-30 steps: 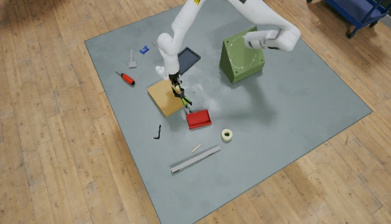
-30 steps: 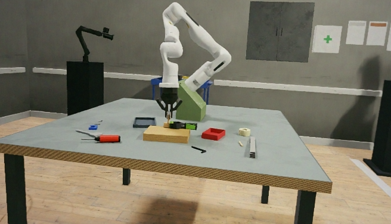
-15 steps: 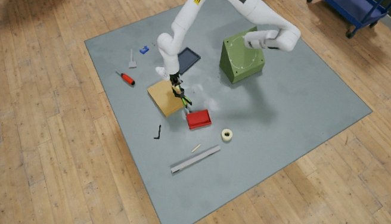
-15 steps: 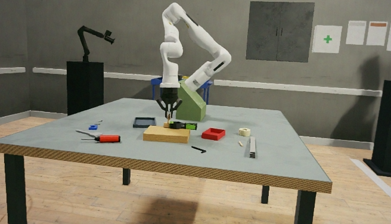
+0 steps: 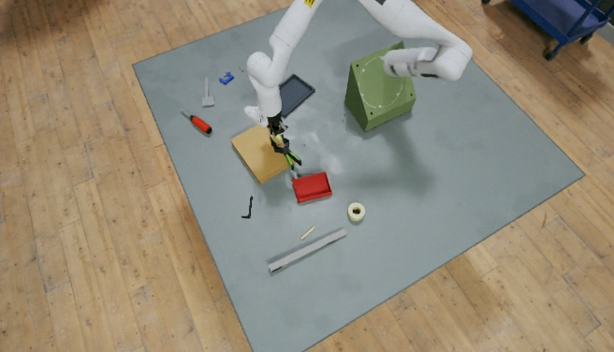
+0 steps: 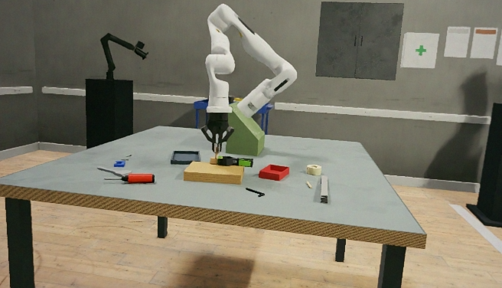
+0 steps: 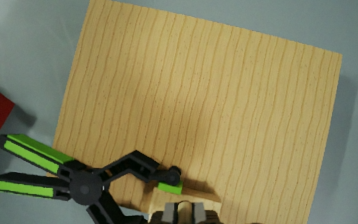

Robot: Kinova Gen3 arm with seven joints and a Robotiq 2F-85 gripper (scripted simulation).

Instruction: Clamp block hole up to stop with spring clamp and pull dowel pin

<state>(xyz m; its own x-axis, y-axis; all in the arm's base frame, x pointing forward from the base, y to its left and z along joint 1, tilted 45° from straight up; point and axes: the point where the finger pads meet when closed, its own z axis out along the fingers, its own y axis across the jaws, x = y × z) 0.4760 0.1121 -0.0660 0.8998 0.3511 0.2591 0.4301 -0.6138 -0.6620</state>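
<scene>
My hand is 20 mm above the dowel pin. Also, from my hand: small wooden block 50 mm below; then bench board 50 mm ahead, 20 mm to the left, 70 mm below; then red tray 50 mm behind, 220 mm to the left, 90 mm below.
</scene>
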